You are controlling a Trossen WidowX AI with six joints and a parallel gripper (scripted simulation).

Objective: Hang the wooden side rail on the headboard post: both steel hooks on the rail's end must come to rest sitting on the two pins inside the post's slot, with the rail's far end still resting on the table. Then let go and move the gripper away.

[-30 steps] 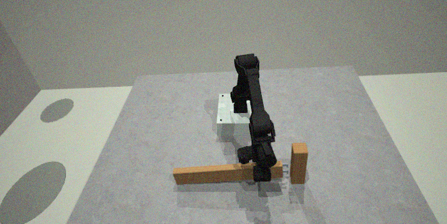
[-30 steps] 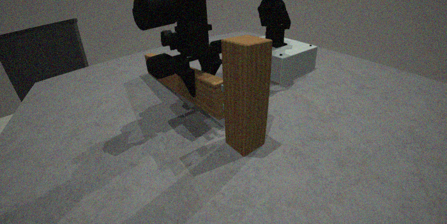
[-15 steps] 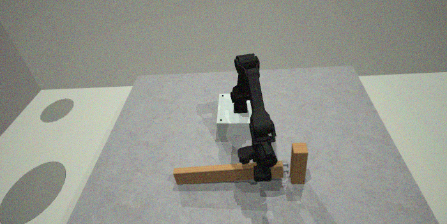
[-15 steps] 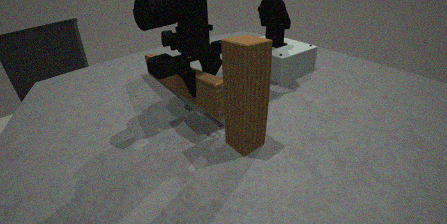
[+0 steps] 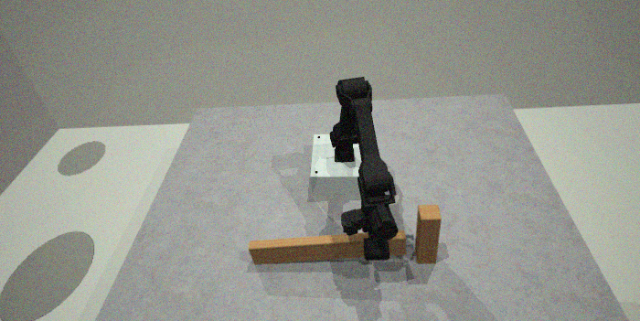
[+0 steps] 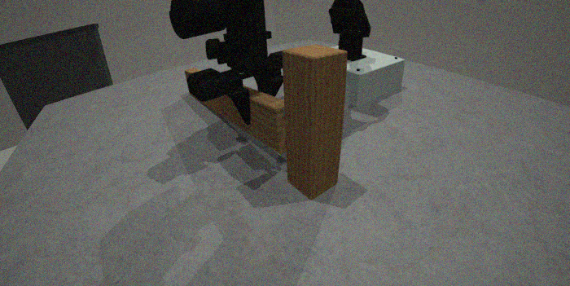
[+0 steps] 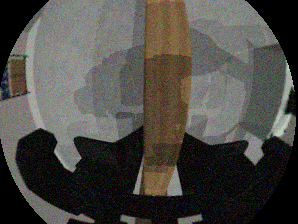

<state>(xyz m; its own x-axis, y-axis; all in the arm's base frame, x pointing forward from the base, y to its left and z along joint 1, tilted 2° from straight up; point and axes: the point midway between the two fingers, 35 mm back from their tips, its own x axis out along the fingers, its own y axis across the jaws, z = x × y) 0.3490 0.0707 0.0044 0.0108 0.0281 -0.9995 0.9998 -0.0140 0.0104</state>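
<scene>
My gripper tip is now 14 cm to the right of the headboard post and 4 cm below it.
</scene>
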